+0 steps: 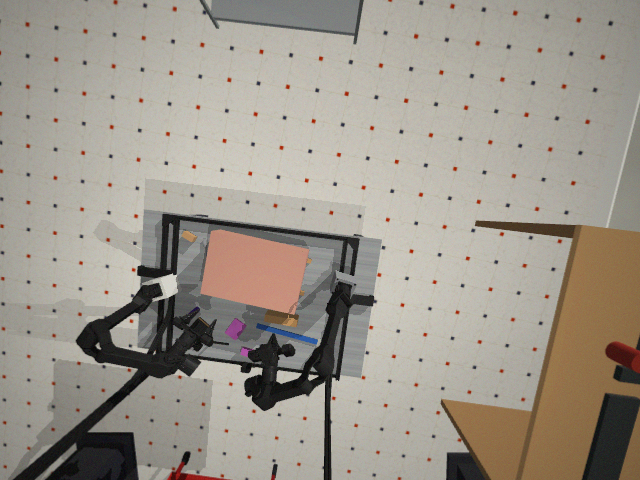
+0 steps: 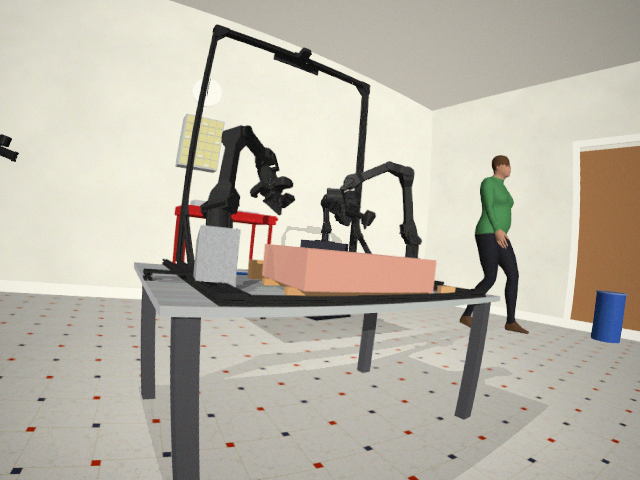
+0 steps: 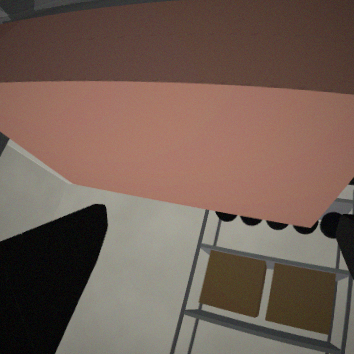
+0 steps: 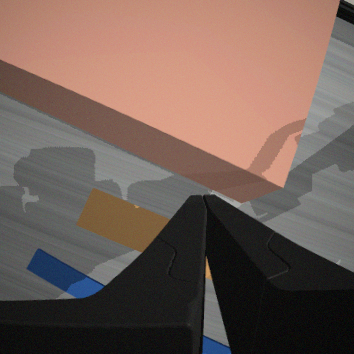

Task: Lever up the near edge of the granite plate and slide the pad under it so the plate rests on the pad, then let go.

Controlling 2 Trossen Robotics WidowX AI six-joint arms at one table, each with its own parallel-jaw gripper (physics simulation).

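Places are measured from the left arm's base along level axes (x ahead, y left, z up), in centimetres.
Pixels of known places: left gripper, fingertip midpoint: (image 1: 207, 314) (image 2: 354, 225) (image 3: 222, 220); right gripper, fingertip midpoint: (image 1: 273, 333) (image 2: 280, 214) (image 4: 201, 206); left arm's base, link origin: (image 1: 154, 290); right arm's base, link origin: (image 1: 343, 288) (image 2: 217, 235).
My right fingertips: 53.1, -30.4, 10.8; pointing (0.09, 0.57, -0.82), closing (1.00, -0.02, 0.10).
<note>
Ahead of a thing's pixels: the offset from my right fingertips to its middle, as dx, dy, dz.
The granite plate @[-4.6, +26.3, -15.3] (image 1: 253, 269) (image 2: 351, 271) (image 3: 182, 140) (image 4: 182, 67) is a thick pink slab on the table (image 1: 366, 286) (image 2: 270, 310). The orange pad @[-0.4, -1.4, -19.2] (image 1: 282, 318) (image 4: 119, 221) (image 2: 255, 269) lies flat on the table just in front of the plate's near edge, by its right corner, partly hidden by my right fingers. My right gripper (image 1: 271, 338) (image 2: 280, 206) (image 4: 201, 206) is shut and empty, hanging above the pad and pointing at that corner. My left gripper (image 1: 208, 328) (image 2: 342, 235) is open and empty, off the plate's near left side.
A blue bar @[+1.0, -12.5, -21.4] (image 1: 287, 334) (image 4: 61, 277) lies in front of the pad. Two magenta blocks @[-26.6, -2.0, -21.7] (image 1: 235, 329) (image 1: 245, 351) lie near my grippers. Small orange blocks @[-34.3, +51.3, -20.9] (image 1: 189, 235) (image 2: 446, 288) lie around the plate. A black frame (image 1: 170, 248) (image 2: 361, 143) rims the table. A person (image 2: 496, 210) walks nearby.
</note>
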